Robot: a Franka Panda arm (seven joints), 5 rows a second.
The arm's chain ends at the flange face. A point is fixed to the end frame.
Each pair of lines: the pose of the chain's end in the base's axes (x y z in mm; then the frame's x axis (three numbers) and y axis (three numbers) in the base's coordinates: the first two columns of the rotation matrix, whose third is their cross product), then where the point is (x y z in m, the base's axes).
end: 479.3 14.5 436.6 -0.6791 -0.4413 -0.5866 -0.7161 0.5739 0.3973
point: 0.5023 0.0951 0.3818
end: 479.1 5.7 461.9 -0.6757 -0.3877 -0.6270 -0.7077 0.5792 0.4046
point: 0.5065 0.0880 0.4118
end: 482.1 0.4 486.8 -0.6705 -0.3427 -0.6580 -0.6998 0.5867 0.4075
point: 0.5134 0.0835 0.4405
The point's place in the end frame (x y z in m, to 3 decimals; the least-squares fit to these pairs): -0.019 0.008 0.098
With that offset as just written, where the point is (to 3 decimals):
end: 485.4 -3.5 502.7 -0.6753 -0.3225 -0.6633 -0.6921 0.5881 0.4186
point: 0.518 0.080 0.458
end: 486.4 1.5 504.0 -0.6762 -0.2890 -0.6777 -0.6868 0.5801 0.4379
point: 0.520 0.086 0.462
